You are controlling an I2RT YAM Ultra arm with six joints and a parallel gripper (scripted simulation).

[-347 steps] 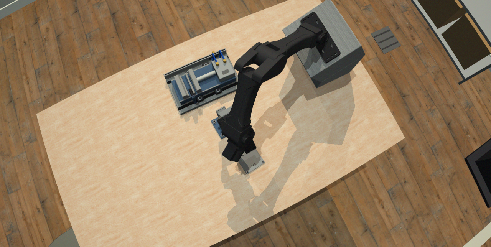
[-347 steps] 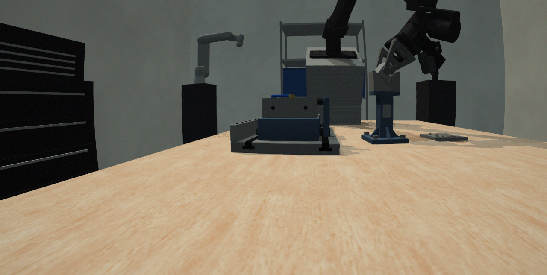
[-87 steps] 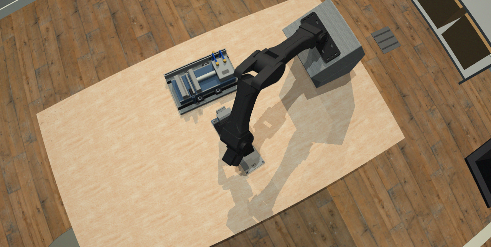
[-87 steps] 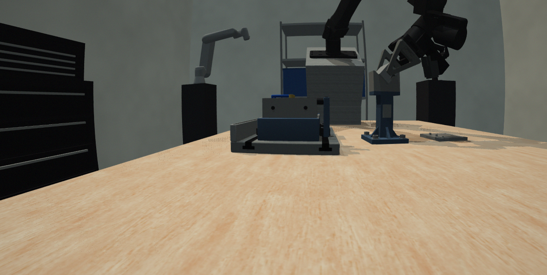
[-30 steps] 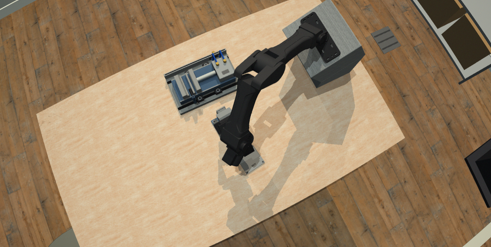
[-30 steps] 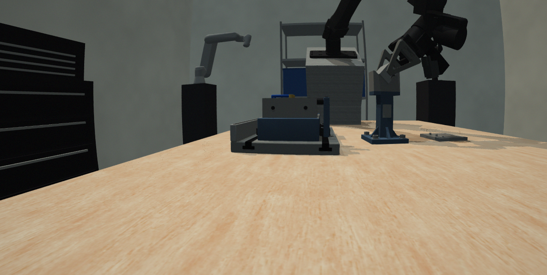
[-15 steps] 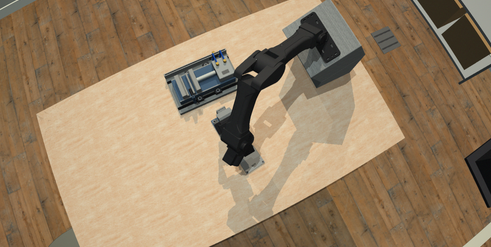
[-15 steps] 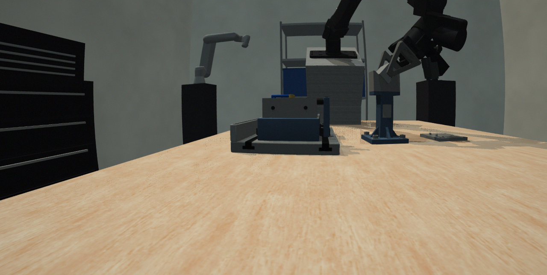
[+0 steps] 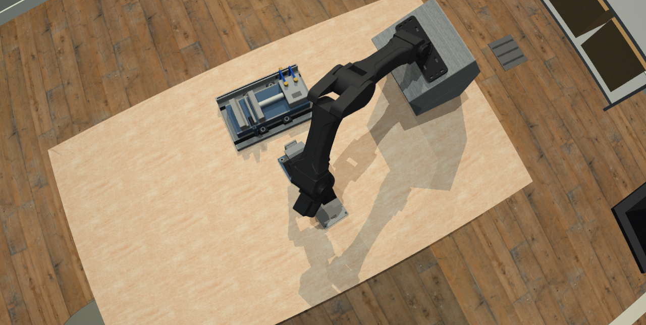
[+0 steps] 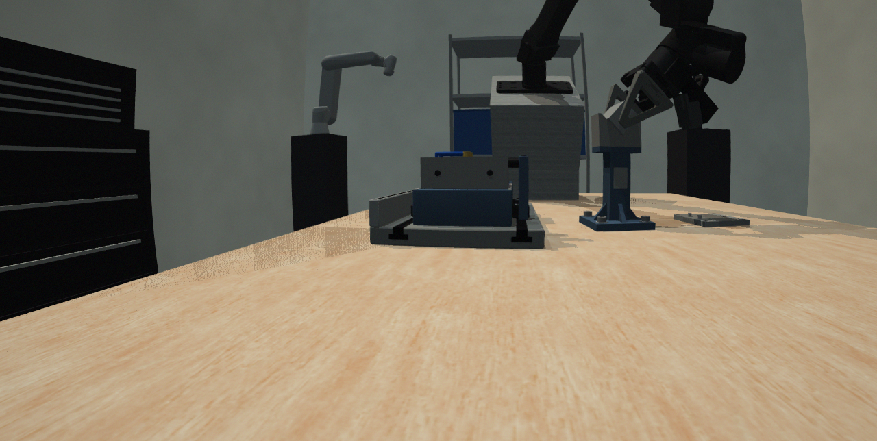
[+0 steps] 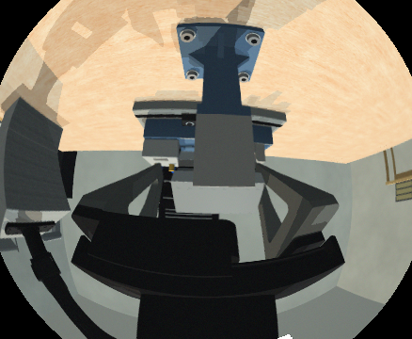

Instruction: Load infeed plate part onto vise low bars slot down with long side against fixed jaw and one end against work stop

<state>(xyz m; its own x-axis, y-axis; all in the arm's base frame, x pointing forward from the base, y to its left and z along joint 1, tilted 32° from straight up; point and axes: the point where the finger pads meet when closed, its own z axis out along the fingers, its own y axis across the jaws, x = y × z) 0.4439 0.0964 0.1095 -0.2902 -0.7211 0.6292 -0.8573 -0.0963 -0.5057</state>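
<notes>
Right now my hand is 10 mm short of the part. Also, from my hand: work stop rod 170 mm to the right, 90 mm ahead, 60 mm below; then air cylinder 210 mm to the right, 80 mm behind, 70 mm below; then infeed plate 180 mm to the left, 150 mm below, 20 mm behind.
</notes>
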